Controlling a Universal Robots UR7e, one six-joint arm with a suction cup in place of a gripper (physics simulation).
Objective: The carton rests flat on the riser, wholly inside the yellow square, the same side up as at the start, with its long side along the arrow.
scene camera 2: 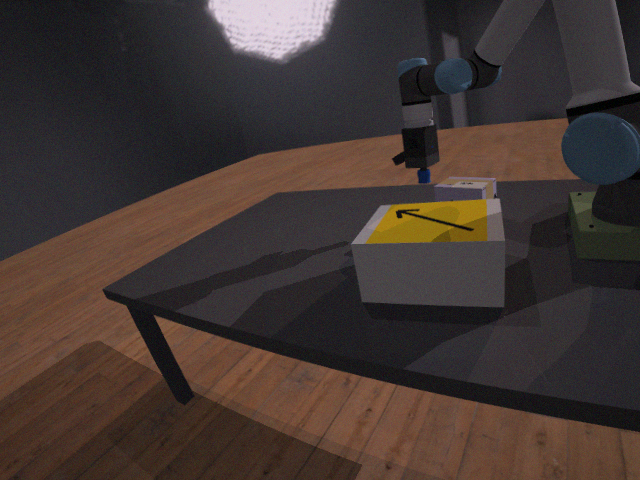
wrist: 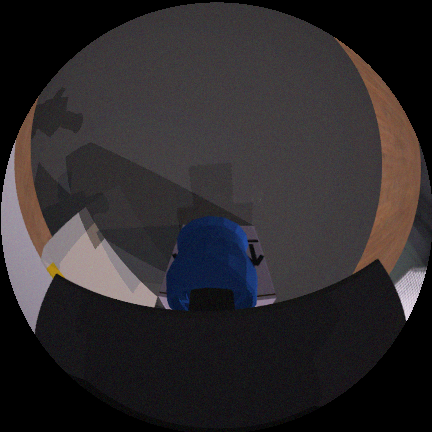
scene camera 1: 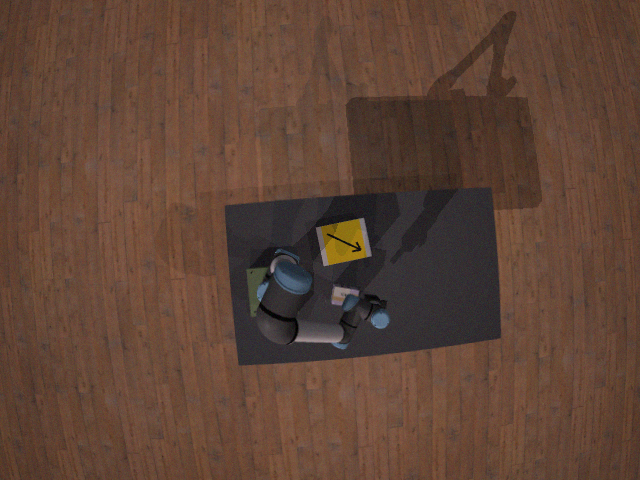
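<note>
The carton (scene camera 1: 338, 290) (scene camera 2: 460, 193) (wrist: 263, 282), pale lilac with a tan band and black marks, rests on the table beside the riser, its long side at an angle to the arrow. My gripper (scene camera 2: 423, 180) (wrist: 212, 227), a blue suction cup, points down just off the carton's end, about level with its top, holding nothing; a gap shows between them in scene camera 2. The cup is hidden under the wrist in scene camera 1. The white riser (scene camera 1: 366, 237) (scene camera 2: 431, 273) (wrist: 95, 270) bears the yellow square (scene camera 1: 336, 255) (scene camera 2: 392, 232) (wrist: 54, 270) with a black arrow (scene camera 1: 343, 242) (scene camera 2: 436, 219).
The dark table (scene camera 1: 439, 284) (scene camera 2: 206, 222) has its edges in view. The arm's green base block (scene camera 1: 254, 291) (scene camera 2: 604, 245) stands at the table's left in scene camera 1. The forearm (scene camera 1: 317, 331) passes beside the carton. Arm shadows cross the table and riser.
</note>
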